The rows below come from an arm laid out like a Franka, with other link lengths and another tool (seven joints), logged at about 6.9 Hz.
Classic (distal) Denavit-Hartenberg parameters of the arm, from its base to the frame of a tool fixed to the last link. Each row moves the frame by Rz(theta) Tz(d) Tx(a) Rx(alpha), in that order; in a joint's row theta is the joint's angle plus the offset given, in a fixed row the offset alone. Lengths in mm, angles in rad.
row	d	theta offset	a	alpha
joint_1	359.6	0	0	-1.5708
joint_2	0	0	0	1.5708
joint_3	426.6	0	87.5	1.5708
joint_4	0	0	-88.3	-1.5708
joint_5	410.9	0	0	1.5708
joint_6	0	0	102.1	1.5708
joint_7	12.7	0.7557	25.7	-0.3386
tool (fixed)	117.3	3.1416	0	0
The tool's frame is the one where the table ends.
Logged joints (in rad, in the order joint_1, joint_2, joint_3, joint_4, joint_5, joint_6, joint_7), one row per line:
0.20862 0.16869 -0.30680 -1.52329 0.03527 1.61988 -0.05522
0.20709 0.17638 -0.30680 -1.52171 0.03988 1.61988 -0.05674
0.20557 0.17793 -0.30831 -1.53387 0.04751 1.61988 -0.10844
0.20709 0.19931 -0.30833 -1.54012 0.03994 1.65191 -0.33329
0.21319 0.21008 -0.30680 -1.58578 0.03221 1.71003 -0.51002
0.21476 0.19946 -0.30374 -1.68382 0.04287 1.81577 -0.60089
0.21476 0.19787 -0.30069 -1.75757 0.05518 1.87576 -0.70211
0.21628 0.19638 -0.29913 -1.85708 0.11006 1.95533 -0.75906
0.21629 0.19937 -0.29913 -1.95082 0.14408 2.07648 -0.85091
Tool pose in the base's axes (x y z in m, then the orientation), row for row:
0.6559 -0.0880 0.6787 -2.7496 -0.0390 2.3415
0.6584 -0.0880 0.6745 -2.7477 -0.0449 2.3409
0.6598 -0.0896 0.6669 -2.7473 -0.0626 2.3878
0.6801 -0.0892 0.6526 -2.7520 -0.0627 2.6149
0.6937 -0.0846 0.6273 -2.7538 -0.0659 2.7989
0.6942 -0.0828 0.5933 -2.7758 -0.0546 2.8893
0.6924 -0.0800 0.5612 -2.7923 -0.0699 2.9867
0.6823 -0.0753 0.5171 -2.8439 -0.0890 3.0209
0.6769 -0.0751 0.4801 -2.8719 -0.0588 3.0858
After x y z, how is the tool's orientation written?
As angles about the fixed x, y, z axes (roll, pitch, yaw), in radians.
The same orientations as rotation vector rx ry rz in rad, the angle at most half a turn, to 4 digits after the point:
-1.1230 -2.6847 0.5101
-1.1199 -2.6795 0.5082
-1.0491 -2.6998 0.5045
-0.7460 -2.8365 0.5348
-0.4859 -2.9202 0.5561
-0.3617 -2.9725 0.5392
-0.2137 -2.9938 0.5199
-0.1611 -2.9992 0.4415
-0.0729 -3.0474 0.4109

